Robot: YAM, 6 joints.
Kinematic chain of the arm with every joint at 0, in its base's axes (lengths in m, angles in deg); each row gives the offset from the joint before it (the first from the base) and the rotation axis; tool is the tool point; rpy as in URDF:
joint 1: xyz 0 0 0.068 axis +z
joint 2: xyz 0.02 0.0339 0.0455 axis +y
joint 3: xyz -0.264 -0.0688 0 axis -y
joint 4: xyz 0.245 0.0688 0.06 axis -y
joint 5: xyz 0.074 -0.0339 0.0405 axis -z
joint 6: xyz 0.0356 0 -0.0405 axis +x
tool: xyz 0 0 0 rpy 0 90 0
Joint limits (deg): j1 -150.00..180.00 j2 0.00..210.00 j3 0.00..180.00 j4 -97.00..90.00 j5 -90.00..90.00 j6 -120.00..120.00
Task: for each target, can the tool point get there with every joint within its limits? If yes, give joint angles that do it. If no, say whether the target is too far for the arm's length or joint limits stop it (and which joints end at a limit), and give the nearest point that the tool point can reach.
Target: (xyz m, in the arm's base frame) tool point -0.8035 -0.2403 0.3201
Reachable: no: too far | nearest point -0.5638 -0.1686 0.2599 | short by 0.257 m
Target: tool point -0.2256 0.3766 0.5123
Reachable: yes | joints -59.86 29.57 138.31 40.53 9.70 -85.40
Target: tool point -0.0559 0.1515 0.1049
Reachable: yes | joints 98.12 110.81 35.83 -81.11 -72.69 17.40
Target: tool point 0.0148 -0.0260 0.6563
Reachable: yes | joints 154.80 66.22 149.31 -54.21 -28.90 66.68
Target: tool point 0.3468 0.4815 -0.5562
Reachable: no: too far | nearest point 0.2595 0.3602 -0.3231 | short by 0.277 m
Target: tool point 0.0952 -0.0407 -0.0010
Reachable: yes | joints -35.46 121.55 16.80 -16.31 -38.35 -94.20
